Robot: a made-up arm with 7 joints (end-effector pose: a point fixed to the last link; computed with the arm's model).
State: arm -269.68 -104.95 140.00 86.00 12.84 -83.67 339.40
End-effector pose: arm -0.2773 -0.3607 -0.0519 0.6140 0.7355 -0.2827 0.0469
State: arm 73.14 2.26 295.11 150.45 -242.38 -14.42 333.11
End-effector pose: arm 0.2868 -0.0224 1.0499 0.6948 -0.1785 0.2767 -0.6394
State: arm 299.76 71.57 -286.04 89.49 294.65 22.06 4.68
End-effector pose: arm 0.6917 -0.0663 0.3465 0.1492 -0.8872 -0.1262 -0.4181
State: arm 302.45 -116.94 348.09 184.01 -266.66 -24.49 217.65
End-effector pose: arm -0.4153 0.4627 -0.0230 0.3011 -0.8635 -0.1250 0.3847
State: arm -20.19 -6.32 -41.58 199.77 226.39 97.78 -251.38
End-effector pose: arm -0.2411 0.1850 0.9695 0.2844 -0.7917 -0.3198 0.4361
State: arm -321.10 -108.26 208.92 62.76 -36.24 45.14 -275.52
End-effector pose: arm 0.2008 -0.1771 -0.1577 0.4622 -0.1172 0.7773 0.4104
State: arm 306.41 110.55 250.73 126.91 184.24 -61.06 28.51
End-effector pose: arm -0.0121 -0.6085 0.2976 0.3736 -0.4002 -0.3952 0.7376
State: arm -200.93 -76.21 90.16 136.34 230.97 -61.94 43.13
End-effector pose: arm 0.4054 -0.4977 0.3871 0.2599 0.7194 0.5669 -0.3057
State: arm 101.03 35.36 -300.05 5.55 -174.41 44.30 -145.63
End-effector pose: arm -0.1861 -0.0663 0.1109 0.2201 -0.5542 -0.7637 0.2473
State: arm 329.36 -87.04 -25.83 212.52 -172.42 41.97 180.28
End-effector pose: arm -0.5171 0.4444 0.1367 0.2089 -0.9316 0.2742 0.1152
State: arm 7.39 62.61 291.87 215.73 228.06 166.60 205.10
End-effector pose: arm 0.2957 0.2198 0.6871 0.4193 0.8218 -0.1709 -0.3458
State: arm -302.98 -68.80 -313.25 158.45 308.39 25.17 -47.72
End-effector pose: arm -0.4960 -0.5140 0.7275 0.0539 -0.2057 -0.1587 0.9642
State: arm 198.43 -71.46 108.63 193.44 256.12 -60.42 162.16
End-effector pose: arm 0.5582 0.2884 0.4588 0.0540 -0.8148 -0.3804 -0.4342
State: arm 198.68 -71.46 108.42 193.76 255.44 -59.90 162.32
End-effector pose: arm 0.5574 0.2913 0.4591 0.0487 -0.8111 -0.3831 -0.4392
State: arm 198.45 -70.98 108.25 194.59 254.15 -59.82 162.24
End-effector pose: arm 0.5557 0.2899 0.4650 0.0352 -0.8054 -0.3883 -0.4465
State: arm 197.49 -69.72 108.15 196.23 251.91 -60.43 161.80
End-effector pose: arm 0.5520 0.2821 0.4798 0.0086 -0.7960 -0.3967 -0.4571
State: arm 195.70 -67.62 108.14 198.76 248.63 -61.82 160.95
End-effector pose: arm 0.5453 0.2669 0.5039 0.0338 0.7825 0.4068 0.4702
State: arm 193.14 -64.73 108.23 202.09 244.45 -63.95 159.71
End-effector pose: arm 0.5339 0.2452 0.5358 0.0918 0.7647 0.4157 0.4837
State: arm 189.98 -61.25 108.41 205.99 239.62 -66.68 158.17
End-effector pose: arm 0.5168 0.2191 0.5724 0.1631 0.7435 0.4196 0.4946
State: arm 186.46 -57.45 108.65 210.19 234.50 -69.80 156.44
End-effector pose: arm 0.4936 0.1918 0.6094 0.2426 0.7198 0.4159 0.5000
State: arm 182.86 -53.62 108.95 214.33 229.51 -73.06 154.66
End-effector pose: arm 0.4657 0.1666 0.6432 0.3226 0.6957 0.4041 0.4986
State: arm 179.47 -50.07 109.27 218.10 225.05 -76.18 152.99
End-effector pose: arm 0.4363 0.1459 0.6708 0.3954 0.6731 0.3863 0.4914
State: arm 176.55 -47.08 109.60 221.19 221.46 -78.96 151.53
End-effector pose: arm 0.4093 0.1306 0.6910 0.4545 0.6545 0.3664 0.4804
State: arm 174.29 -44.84 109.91 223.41 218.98 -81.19 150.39
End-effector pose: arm 0.3881 0.1204 0.7041 0.4963 0.6419 0.3489 0.4689
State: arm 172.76 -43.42 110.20 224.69 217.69 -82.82 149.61
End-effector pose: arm 0.3744 0.1139 0.7113 0.5201 0.6365 0.3370 0.4592
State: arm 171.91 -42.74 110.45 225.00 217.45 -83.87 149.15
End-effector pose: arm 0.3684 0.1093 0.7144 0.5281 0.6383 0.3307 0.4521
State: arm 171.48 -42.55 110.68 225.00 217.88 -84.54 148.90
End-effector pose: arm 0.3665 0.1070 0.7147 0.5269 0.6428 0.3301 0.4474
